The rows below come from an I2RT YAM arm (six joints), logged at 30 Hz.
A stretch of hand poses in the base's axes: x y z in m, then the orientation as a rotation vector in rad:
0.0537 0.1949 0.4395 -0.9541 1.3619 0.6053
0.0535 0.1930 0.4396 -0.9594 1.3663 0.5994
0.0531 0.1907 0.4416 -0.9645 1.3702 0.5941
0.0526 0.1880 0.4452 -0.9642 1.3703 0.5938
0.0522 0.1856 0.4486 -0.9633 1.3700 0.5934
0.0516 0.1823 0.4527 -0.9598 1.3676 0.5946
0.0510 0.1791 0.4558 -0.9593 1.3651 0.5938
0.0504 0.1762 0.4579 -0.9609 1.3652 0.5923
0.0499 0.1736 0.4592 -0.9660 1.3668 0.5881
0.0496 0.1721 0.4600 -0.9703 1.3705 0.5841
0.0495 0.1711 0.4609 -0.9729 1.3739 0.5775
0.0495 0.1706 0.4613 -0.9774 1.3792 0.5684
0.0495 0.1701 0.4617 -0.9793 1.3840 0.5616
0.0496 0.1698 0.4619 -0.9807 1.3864 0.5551
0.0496 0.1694 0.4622 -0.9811 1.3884 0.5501
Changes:
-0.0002 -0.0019 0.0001 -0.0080 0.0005 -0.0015
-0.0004 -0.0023 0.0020 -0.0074 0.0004 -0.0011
-0.0005 -0.0027 0.0036 0.0000 -0.0001 -0.0004
-0.0004 -0.0024 0.0034 0.0006 -0.0004 -0.0007
-0.0006 -0.0033 0.0041 0.0039 -0.0012 -0.0008
-0.0006 -0.0032 0.0031 0.0010 -0.0024 -0.0002
-0.0006 -0.0029 0.0021 -0.0018 -0.0007 0.0000
-0.0005 -0.0026 0.0013 -0.0060 -0.0009 0.0001
-0.0003 -0.0015 0.0008 -0.0062 0.0009 -0.0008
-0.0001 -0.0010 0.0009 -0.0061 -0.0005 -0.0033
0.0000 -0.0005 0.0004 -0.0093 -0.0002 -0.0041
0.0000 -0.0005 0.0004 -0.0063 0.0006 -0.0041
0.0001 -0.0003 0.0002 -0.0048 -0.0012 -0.0036
0.0000 -0.0004 0.0003 -0.0033 -0.0008 -0.0032

